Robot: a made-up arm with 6 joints.
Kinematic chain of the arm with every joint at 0, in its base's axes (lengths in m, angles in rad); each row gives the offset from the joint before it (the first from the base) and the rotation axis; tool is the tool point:
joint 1: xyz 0 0 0.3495 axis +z
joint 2: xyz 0.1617 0 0 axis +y
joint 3: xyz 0 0 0.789 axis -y
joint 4: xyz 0 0 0.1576 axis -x
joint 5: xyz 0.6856 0 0 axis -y
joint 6: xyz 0.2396 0 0 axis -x
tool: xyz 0 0 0
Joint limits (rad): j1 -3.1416..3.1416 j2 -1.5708..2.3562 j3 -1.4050..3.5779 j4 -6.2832..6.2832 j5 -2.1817..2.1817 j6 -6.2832..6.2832
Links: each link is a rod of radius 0.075 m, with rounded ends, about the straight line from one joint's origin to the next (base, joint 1, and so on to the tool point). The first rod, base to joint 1, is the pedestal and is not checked.
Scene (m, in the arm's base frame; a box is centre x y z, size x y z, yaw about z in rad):
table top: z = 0
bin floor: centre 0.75 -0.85 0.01 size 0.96 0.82 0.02 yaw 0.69
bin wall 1: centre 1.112 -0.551 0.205 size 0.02 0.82 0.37 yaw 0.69
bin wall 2: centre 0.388 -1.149 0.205 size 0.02 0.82 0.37 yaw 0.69
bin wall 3: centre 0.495 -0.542 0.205 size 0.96 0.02 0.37 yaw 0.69
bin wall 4: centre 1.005 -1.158 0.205 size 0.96 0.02 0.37 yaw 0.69
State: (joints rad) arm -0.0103 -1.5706 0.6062 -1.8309 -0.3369 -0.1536
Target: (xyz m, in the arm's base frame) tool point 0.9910 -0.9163 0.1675
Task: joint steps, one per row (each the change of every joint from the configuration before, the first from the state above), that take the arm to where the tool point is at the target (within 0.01 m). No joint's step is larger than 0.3 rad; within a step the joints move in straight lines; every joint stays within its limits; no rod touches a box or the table.
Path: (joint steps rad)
1: -0.0840 0.2665 -0.0914 0.0011 0.0242 0.0000
2: -0.0841 0.2665 -0.0913 0.0012 0.0241 0.0000
3: -0.0840 0.2666 -0.0914 0.0011 0.0242 0.0000
4: -0.0841 0.2665 -0.0914 0.0011 0.0242 0.0000
5: -0.0840 0.2665 -0.0913 0.0011 0.0241 0.0000
6: -0.0841 0.2665 -0.0914 0.0012 0.0242 0.0000
7: -0.0840 0.2665 -0.0914 0.0011 0.0242 0.0000
8: -0.0841 0.2665 -0.0913 0.0011 0.0241 0.0000
9: -0.0840 0.2666 -0.0914 0.0011 0.0242 0.0000

